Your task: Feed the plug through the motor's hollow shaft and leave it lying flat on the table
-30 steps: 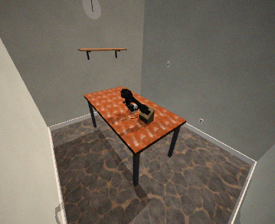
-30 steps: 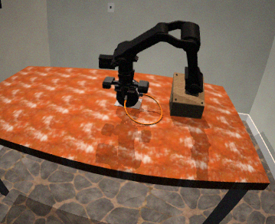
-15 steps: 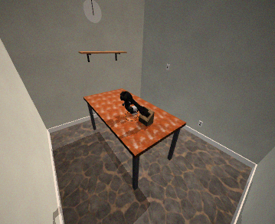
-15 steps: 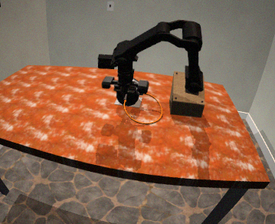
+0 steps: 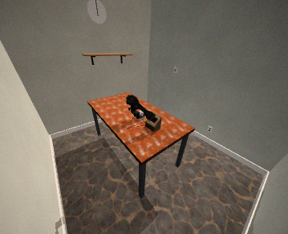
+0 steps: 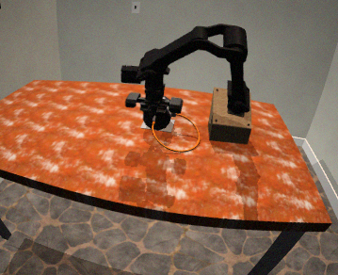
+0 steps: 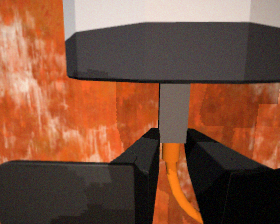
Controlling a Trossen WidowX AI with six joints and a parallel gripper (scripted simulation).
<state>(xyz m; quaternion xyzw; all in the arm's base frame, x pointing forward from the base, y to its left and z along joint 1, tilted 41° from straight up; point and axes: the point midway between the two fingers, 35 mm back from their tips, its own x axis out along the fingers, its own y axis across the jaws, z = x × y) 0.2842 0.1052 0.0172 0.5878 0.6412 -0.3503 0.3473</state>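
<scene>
Now: the grey plug 30 mm below my hand and 20 mm to the right of it.
</scene>
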